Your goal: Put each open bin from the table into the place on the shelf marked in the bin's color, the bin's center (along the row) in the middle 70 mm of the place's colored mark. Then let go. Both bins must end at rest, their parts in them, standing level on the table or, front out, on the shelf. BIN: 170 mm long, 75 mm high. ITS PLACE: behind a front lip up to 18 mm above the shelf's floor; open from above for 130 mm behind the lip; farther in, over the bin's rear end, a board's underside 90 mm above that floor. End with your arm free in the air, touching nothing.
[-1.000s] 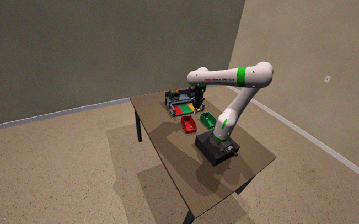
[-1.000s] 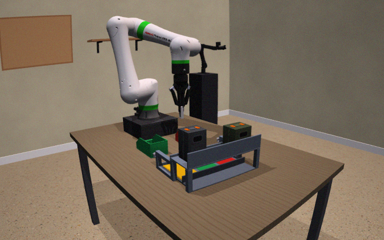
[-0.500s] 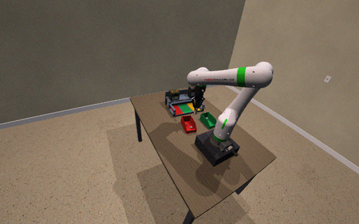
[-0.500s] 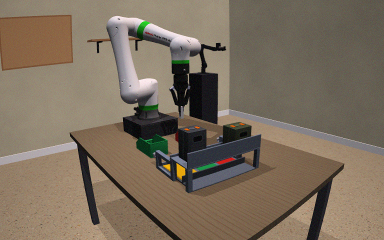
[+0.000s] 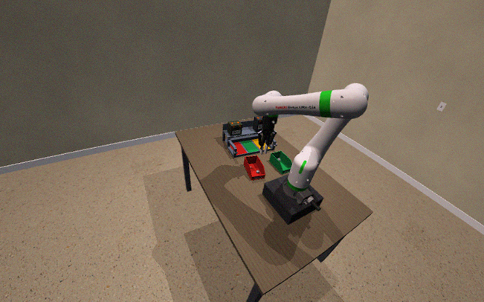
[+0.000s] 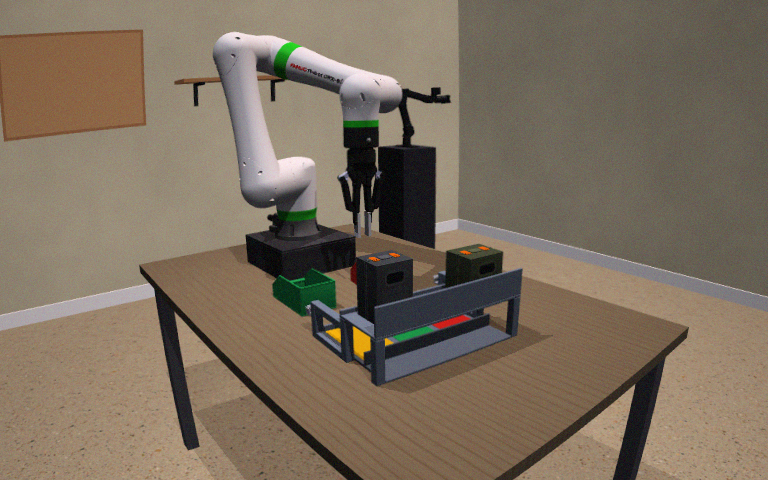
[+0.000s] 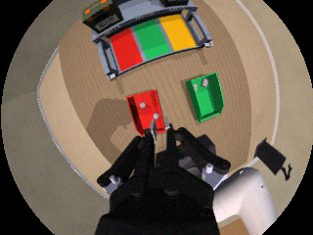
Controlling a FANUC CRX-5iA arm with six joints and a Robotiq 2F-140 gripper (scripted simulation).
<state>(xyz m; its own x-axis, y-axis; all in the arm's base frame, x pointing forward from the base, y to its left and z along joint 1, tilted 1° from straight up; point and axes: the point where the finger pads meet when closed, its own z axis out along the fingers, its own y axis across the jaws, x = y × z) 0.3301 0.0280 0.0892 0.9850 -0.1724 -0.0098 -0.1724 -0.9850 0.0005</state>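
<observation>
Right now the red bin is 15 cm below my hand and 5 cm to the left of it. Also, from my hand: green bin (18 cm to the right, 15 cm below, 2 cm behind); olive box (39 cm ahead, 4 cm below, 3 cm to the left); black box (37 cm ahead, 20 cm to the right, 3 cm below).
</observation>
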